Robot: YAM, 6 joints.
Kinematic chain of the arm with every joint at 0, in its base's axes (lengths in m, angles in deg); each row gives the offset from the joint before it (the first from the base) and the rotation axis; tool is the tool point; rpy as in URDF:
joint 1: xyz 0 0 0.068 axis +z
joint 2: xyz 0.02 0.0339 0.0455 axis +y
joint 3: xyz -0.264 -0.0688 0 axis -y
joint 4: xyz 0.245 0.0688 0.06 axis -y
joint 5: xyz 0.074 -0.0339 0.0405 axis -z
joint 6: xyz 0.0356 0 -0.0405 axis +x
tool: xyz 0 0 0 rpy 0 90 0
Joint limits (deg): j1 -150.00..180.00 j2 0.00..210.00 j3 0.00..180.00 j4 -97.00..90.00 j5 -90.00..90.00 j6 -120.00..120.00
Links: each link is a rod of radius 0.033 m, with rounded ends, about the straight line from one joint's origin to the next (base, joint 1, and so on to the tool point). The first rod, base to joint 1, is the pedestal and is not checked.
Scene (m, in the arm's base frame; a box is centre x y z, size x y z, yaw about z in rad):
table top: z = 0
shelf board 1: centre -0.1 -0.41 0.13 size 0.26 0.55 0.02 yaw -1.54
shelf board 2: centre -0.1 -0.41 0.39 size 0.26 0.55 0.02 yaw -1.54
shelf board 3: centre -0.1 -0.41 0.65 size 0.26 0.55 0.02 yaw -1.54
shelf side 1: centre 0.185 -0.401 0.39 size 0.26 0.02 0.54 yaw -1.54
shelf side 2: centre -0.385 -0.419 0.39 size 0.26 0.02 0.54 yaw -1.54
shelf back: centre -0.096 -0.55 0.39 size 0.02 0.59 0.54 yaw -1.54
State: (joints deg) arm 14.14 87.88 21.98 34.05 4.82 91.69
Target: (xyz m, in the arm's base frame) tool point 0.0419 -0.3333 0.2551
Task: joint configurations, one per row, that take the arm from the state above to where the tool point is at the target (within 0.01 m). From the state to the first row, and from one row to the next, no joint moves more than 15 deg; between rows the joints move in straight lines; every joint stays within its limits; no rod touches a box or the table.
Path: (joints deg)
1: -0.50 74.03 16.48 48.04 14.25 79.84
2: -15.13 60.17 10.99 62.02 23.68 67.98
3: -29.77 46.32 5.50 76.01 33.11 56.13
4: -44.41 32.47 0.00 90.00 42.54 44.28
5: -53.65 45.98 11.28 77.20 35.41 56.13
6: -62.89 59.49 22.56 64.40 28.29 67.98
7: -72.12 73.00 33.83 51.61 21.16 79.84
8: -81.36 86.51 45.11 38.81 14.04 91.69

